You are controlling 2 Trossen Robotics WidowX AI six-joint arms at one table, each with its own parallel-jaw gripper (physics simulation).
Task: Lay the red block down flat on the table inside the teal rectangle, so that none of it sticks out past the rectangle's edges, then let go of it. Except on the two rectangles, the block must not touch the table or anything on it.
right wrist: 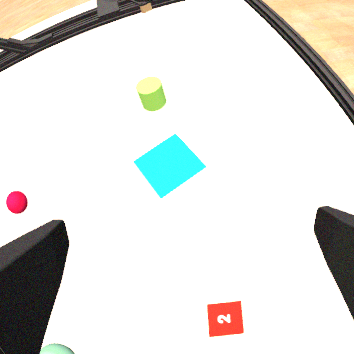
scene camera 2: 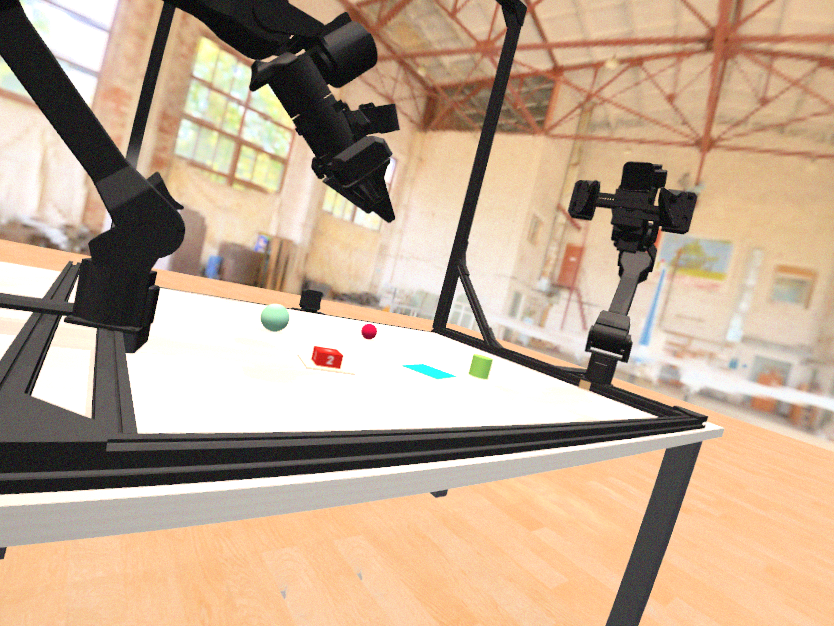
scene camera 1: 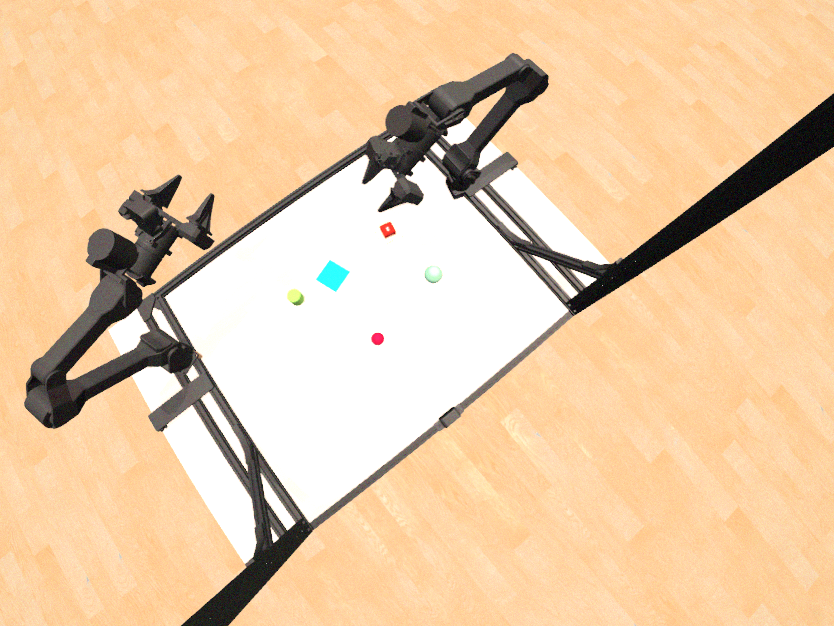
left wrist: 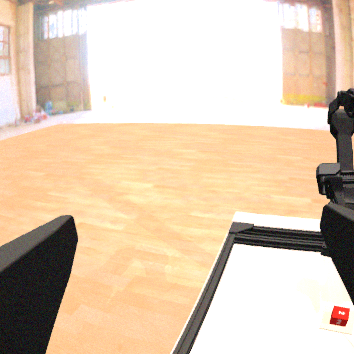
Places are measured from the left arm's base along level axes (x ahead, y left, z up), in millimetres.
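Pixels of known places: left gripper, fingertip midpoint: [scene camera 2: 627, 186] [scene camera 1: 196, 184] [left wrist: 202, 223]; right gripper, fingertip midpoint: [right wrist: 194, 227] [scene camera 2: 380, 216] [scene camera 1: 370, 197]; left arm's base, origin of the base link: [scene camera 2: 597, 382] [scene camera 1: 183, 359]; right arm's base, origin of the base link: [scene camera 2: 110, 323] [scene camera 1: 460, 183].
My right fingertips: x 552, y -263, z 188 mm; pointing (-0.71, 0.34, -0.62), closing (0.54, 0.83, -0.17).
Observation:
For each thing: its top centre in the pictures, then the offset to it from my right fingertips. "spot": a spot on its surface instead.
- red block, middle of its top: [right wrist: 224, 318] [scene camera 2: 328, 350] [left wrist: 340, 312] [scene camera 1: 387, 228] dx +26, dy -11, dz -188 mm
- pale cream rectangle, surface spot: [scene camera 2: 344, 371] spot: dx +25, dy +21, dz -206 mm
- teal rectangle, surface spot: [right wrist: 170, 165] [scene camera 2: 428, 371] [scene camera 1: 333, 274] spot: dx -153, dy +49, dz -206 mm
- green cylinder, middle of its top: [right wrist: 148, 84] [scene camera 2: 483, 356] [scene camera 1: 293, 295] dx -260, dy +94, dz -172 mm
- mint ball, middle of its top: [scene camera 2: 278, 304] [scene camera 1: 433, 271] dx -27, dy -184, dz -162 mm
- smaller crimson ball, middle of its top: [right wrist: 9, 196] [scene camera 2: 370, 324] [scene camera 1: 377, 337] dx -243, dy -148, dz -176 mm
The red block [scene camera 1: 387, 229] [scene camera 2: 326, 357] [left wrist: 339, 316] [right wrist: 225, 319], marked with a white 2, lies on a pale cream rectangle [scene camera 2: 344, 371] whose outline is faint. The teal rectangle [scene camera 1: 333, 275] [scene camera 2: 429, 371] [right wrist: 170, 165] lies bare, to the lower left of the block in scene camera 1. My right gripper [scene camera 1: 372, 196] [scene camera 2: 387, 214] [right wrist: 194, 227] is open and empty, tilted downward high above the table near the block. My left gripper [scene camera 1: 196, 186] [scene camera 2: 630, 204] [left wrist: 202, 223] is open and empty, raised beyond the table's edge, far from the block.
A green cylinder [scene camera 1: 295, 296] [scene camera 2: 480, 366] [right wrist: 151, 94] stands close to the teal rectangle. A mint ball [scene camera 1: 433, 274] [scene camera 2: 274, 318] [right wrist: 57, 349] and a smaller crimson ball [scene camera 1: 377, 338] [scene camera 2: 369, 331] [right wrist: 17, 202] are on the table. Black rails border the table top.

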